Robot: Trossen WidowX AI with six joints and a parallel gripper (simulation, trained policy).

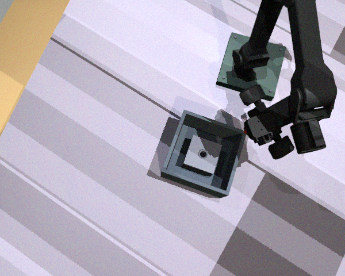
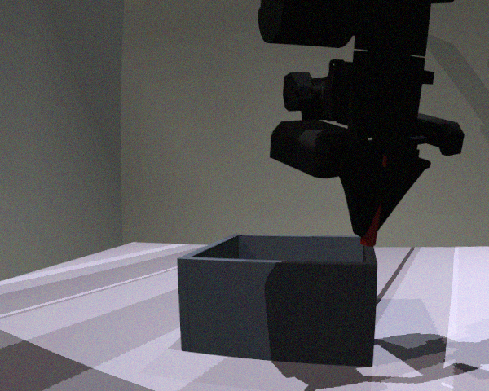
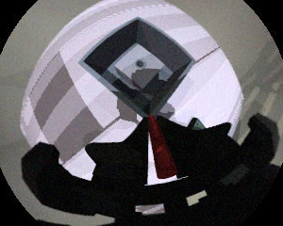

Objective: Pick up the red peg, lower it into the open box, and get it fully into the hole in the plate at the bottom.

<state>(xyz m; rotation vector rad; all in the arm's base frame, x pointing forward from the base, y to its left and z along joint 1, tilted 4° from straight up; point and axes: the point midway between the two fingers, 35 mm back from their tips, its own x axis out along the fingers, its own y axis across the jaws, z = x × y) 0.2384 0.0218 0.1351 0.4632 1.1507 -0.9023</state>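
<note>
Now: gripper tip 10 cm to the left of the grey plate, 8 cm above it and 7 cm short of it. Round my gripper tip: red peg 3 cm above, 1 cm to the left; then dark box 10 cm to the right, 10 cm below, 7 cm ahead.
</note>
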